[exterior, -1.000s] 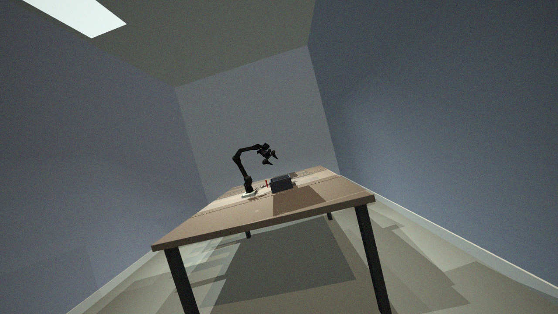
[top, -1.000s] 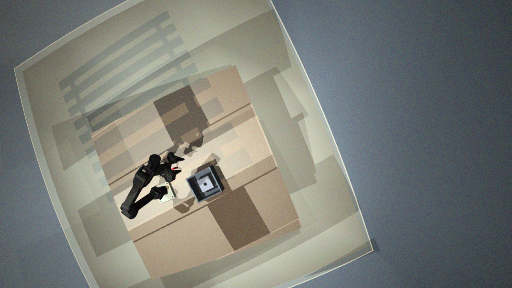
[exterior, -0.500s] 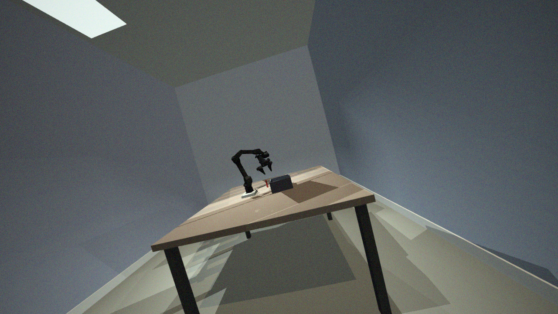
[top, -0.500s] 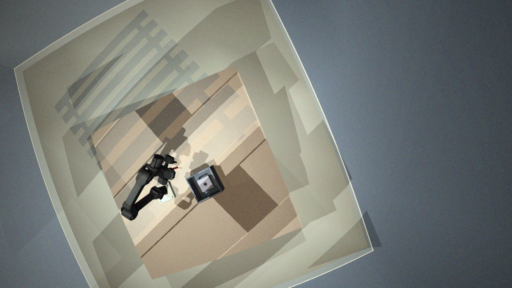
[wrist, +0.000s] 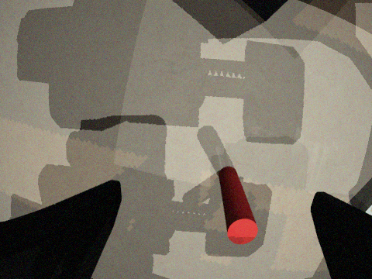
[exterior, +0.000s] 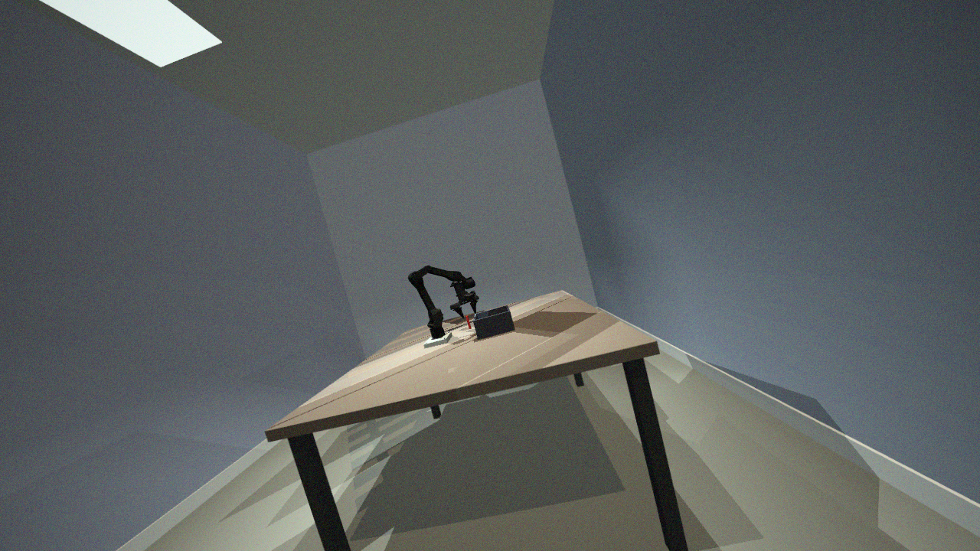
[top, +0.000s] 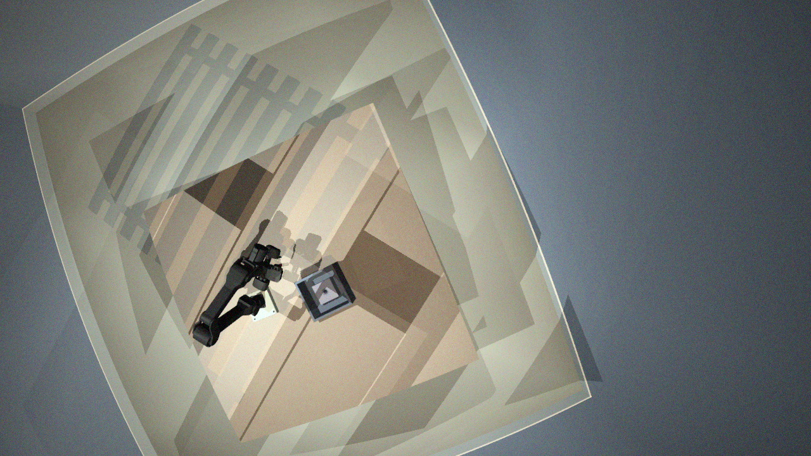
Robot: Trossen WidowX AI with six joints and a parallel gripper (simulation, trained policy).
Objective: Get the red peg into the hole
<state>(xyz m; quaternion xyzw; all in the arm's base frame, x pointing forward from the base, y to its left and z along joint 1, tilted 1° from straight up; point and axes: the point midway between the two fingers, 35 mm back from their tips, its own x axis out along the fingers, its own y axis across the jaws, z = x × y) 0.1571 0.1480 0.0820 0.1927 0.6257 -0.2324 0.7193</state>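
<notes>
Right now my gripper tip is 40 mm above the red peg and 20 mm past it. The rest, counted from my gripper tip: dark box: 180 mm ahead, 150 mm to the right, 50 mm below; then plate: 180 mm ahead, 150 mm to the right, 30 mm below.
</notes>
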